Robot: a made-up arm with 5 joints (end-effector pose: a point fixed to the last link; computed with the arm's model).
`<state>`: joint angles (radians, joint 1 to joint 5).
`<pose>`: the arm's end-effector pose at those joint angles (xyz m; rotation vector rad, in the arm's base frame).
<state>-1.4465 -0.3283 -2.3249 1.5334 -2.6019</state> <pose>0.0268 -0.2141 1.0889 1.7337 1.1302 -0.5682</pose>
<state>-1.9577 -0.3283 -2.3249 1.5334 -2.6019</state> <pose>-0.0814 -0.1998 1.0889 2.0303 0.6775 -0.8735</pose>
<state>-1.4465 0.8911 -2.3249 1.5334 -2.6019</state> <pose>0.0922 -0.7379 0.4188 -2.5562 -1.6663 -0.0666</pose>
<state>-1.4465 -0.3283 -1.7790 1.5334 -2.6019</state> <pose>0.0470 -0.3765 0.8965 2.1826 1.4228 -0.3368</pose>
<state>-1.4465 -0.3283 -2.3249 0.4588 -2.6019</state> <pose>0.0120 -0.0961 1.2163 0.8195 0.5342 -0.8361</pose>
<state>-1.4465 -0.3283 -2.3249 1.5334 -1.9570</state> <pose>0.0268 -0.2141 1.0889 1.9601 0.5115 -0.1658</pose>
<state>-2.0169 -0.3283 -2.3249 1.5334 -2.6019</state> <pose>-0.0931 -0.1947 1.0889 2.0594 0.6202 -0.9076</pose>
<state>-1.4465 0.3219 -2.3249 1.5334 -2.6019</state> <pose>0.0748 -0.5987 0.8128 2.2664 1.4774 -0.2835</pose>
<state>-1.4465 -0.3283 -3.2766 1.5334 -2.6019</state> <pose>-0.0261 0.2089 1.1392 0.9253 0.6032 -0.8163</pose>
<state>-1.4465 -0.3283 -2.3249 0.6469 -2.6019</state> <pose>0.0157 -0.1256 1.2046 0.9813 0.6397 -0.8047</pose>
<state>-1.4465 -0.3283 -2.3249 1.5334 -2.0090</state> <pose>0.0268 -0.2141 1.0889 1.9478 0.5627 -0.1986</pose>
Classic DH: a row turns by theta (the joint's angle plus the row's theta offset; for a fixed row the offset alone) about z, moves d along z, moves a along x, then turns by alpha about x. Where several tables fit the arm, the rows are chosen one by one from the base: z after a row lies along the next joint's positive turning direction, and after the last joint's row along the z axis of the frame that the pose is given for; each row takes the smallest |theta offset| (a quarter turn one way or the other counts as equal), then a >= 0, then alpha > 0; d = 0 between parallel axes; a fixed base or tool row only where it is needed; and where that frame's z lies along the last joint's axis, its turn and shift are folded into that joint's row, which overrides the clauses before.
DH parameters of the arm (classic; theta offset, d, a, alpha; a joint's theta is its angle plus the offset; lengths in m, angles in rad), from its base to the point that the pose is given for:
joint 1: 0 0.376 0 -1.5708
joint 2: -1.3836 0 0.3277 0
joint 3: -0.4109 0 -0.3651 0
joint 4: -1.3471 0 -0.105 1.5708
joint 5: 3.1416 0.134 0 0

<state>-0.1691 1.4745 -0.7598 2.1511 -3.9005</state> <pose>0.0164 -0.0028 0.1246 0.0831 -0.2736 -0.9219</pose>
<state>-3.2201 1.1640 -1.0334 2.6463 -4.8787</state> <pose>-0.2072 0.0163 0.1716 0.2651 0.2895 1.3103</pose>
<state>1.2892 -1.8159 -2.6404 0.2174 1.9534</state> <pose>-0.2388 -0.8254 0.3365 1.0378 -0.3579 0.0907</pose>
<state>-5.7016 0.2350 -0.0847 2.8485 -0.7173</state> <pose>0.0318 0.0209 0.4285 -0.1712 -0.1300 2.9985</pose>
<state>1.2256 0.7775 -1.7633 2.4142 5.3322</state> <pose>0.1669 0.4640 0.3107 1.0427 1.9907 -1.9297</pose>
